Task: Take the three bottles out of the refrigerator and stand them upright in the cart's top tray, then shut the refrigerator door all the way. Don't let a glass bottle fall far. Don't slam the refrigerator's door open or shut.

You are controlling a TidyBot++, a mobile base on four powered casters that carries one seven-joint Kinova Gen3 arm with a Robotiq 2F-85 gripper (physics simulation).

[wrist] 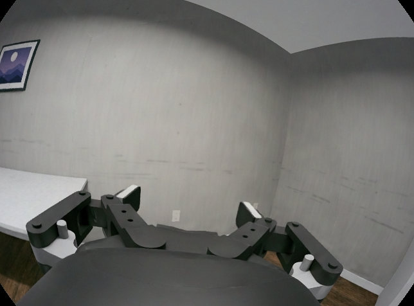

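My gripper (pixel 188 205) is wide open at the bottom of the wrist view, with the grey wall beyond its fingers. I see no object between the fingertips. A pale upright panel edge (pixel 404 280) shows at the lower right corner; I cannot tell whether it belongs to the refrigerator. The bottles, the refrigerator's door handle and the cart's top tray do not show in this view.
A white table top (pixel 40 195) stands at the left, with its corner near my left finger. A framed picture (pixel 15 64) hangs on the left wall. A wall outlet (pixel 176 215) shows between the fingers. Two walls meet right of centre.
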